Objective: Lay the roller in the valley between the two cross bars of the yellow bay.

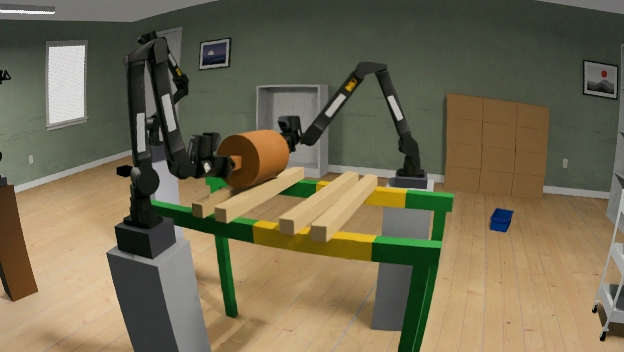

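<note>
The orange roller [261, 156] is level above the left pair of wooden cross bars, over the green bay; whether it touches them cannot be told. The near-left arm's gripper [232, 164] is at the roller's near end, around its stub, and looks shut on it. The far-right arm's gripper [290, 142] is at the far end; its fingers are mostly hidden. In the yellow bay [273, 235], a left cross bar [320, 201] and a right cross bar [346, 207] lie side by side with a narrow valley between them. The roller is left of both.
A green frame [407, 250] carries the bars. Another arm [181, 89] stands behind the near-left one, its gripper unclear. Part of an arm [4, 76] shows at the left edge above a brown pedestal [17, 245]. A blue bin [501, 220] and a white cart [616, 255] stand right.
</note>
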